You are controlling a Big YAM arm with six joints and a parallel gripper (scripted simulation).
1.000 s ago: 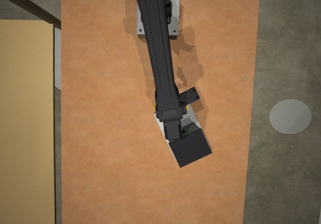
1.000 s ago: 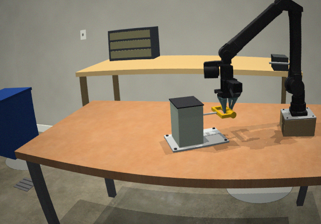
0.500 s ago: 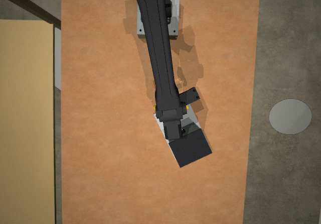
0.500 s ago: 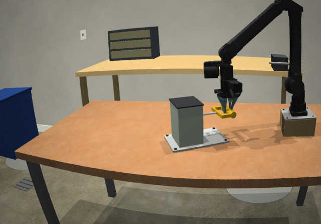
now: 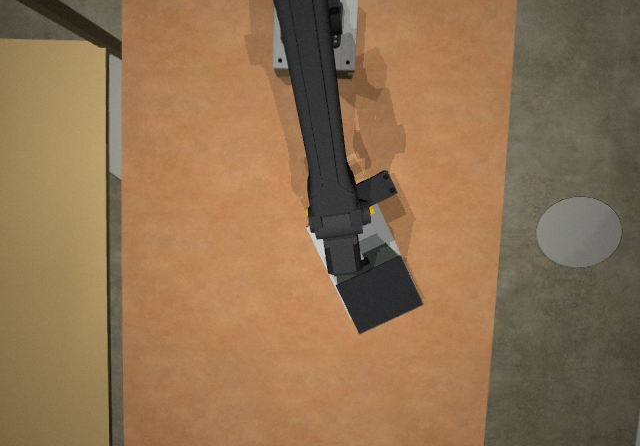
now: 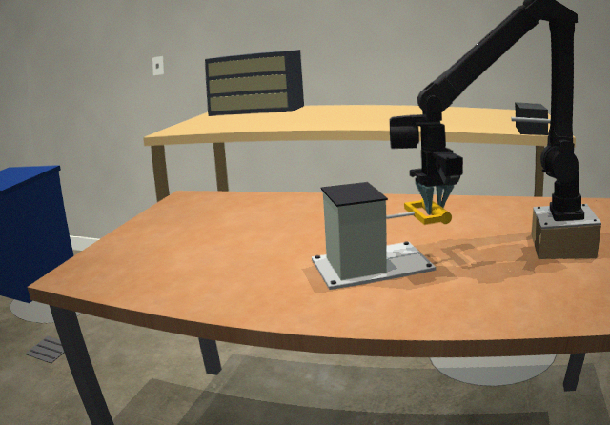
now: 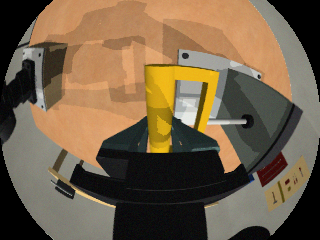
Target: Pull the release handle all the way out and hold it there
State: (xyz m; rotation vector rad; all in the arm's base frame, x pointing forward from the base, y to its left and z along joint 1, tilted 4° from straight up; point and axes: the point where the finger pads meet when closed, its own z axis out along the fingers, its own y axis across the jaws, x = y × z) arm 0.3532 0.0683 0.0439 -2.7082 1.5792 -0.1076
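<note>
Right now my hand is 4 cm short of the yellow release handle and 3 cm to the right of it.
</note>
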